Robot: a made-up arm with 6 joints. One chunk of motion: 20 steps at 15 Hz.
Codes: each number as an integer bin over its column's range. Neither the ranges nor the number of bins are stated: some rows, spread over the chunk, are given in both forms.
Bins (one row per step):
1: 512 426 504 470 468 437
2: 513 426 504 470 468 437
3: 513 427 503 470 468 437
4: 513 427 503 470 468 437
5: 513 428 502 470 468 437
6: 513 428 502 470 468 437
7: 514 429 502 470 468 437
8: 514 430 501 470 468 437
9: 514 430 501 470 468 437
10: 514 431 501 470 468 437
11: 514 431 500 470 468 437
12: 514 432 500 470 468 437
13: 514 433 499 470 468 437
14: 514 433 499 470 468 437
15: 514 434 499 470 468 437
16: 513 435 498 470 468 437
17: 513 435 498 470 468 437
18: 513 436 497 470 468 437
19: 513 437 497 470 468 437
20: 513 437 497 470 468 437
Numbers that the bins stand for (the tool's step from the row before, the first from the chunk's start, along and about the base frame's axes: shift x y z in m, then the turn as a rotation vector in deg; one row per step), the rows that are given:
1: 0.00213 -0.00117 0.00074 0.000 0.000 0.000
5: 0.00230 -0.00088 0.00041 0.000 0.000 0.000
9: 0.00247 -0.00059 0.00025 0.000 0.000 0.000
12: 0.00247 -0.00030 0.00008 0.000 0.000 0.000
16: 0.00230 0.00014 -0.00025 0.000 0.000 0.000
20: 0.00230 0.00043 -0.00041 0.000 0.000 0.000
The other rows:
2: 0.00230 -0.00117 0.00074 0.000 0.000 0.000
3: 0.00230 -0.00102 0.00057 0.000 0.000 0.000
4: 0.00230 -0.00102 0.00057 0.000 0.000 0.000
6: 0.00230 -0.00088 0.00041 0.000 0.000 0.000
7: 0.00247 -0.00073 0.00041 0.000 0.000 0.000
8: 0.00247 -0.00059 0.00025 0.000 0.000 0.000
10: 0.00247 -0.00044 0.00025 0.000 0.000 0.000
11: 0.00247 -0.00044 0.00008 0.000 0.000 0.000
13: 0.00247 -0.00015 -0.00008 0.000 0.000 0.000
14: 0.00247 -0.00015 -0.00008 0.000 0.000 0.000
15: 0.00247 -0.00001 -0.00008 0.000 0.000 0.000
17: 0.00230 0.00014 -0.00025 0.000 0.000 0.000
18: 0.00230 0.00028 -0.00041 0.000 0.000 0.000
19: 0.00230 0.00043 -0.00041 0.000 0.000 0.000

